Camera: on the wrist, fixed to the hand. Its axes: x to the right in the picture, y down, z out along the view.
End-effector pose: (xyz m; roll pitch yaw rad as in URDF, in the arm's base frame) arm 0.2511 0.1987 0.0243 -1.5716 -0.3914 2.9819
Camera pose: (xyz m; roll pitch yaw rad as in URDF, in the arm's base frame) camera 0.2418 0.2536 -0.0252 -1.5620 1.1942 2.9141
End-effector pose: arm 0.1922 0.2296 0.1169 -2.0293 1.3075 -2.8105
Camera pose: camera 0.1916 0.3040 0.1129 1.7662 0.2172 0.8263
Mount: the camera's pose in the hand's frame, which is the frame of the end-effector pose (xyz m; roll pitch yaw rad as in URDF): -0.0023 0.0526 -0.0527 0.0718 0.0241 1.5864
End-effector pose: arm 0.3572 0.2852 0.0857 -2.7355 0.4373 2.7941
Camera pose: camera 0.3717 0.3535 0.1117 2.7414 0.3374 1.0400
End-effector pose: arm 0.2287 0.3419 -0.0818 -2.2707 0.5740 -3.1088
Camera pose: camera 0.2316 0.4162 -0.0858 2.4308 0.6694 1.0386
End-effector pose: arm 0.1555 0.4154 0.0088 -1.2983 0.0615 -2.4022
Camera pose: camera 0.1355 0.4467 -0.0558 0.3738 1.3108 -0.5348
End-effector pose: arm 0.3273 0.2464 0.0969 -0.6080 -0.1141 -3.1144
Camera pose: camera 0.3216 0.2332 0.0238 -0.0584 0.6295 -1.6077
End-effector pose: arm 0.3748 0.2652 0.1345 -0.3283 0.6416 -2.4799
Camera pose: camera 0.4280 0.2650 0.0823 0.7471 0.2704 -0.6798
